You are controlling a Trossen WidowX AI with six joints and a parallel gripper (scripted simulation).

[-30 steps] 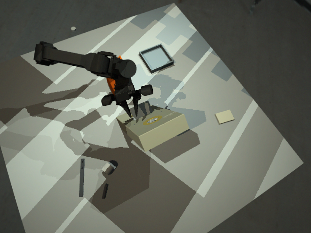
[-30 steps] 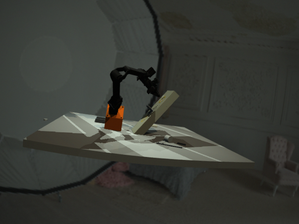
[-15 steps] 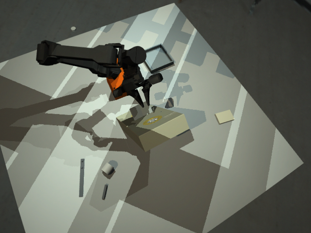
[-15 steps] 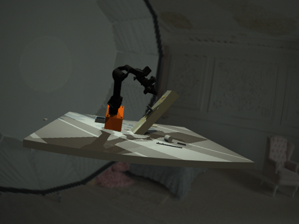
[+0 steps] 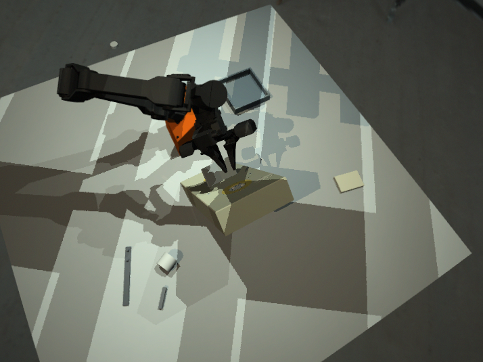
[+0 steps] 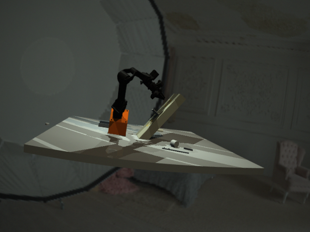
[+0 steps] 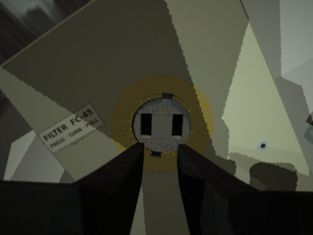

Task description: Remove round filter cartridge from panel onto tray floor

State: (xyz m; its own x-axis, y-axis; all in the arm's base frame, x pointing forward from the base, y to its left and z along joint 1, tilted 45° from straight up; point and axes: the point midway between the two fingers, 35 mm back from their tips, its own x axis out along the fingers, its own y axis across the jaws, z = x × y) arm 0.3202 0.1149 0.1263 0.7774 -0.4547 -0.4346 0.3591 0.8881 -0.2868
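Right now the round filter cartridge is 5 cm ahead of my gripper tip and 4 cm below it. Round my gripper tip: beige card (42 cm to the left, 30 cm below, 11 cm ahead); grey square tray (39 cm behind, 30 cm below, 29 cm to the left).
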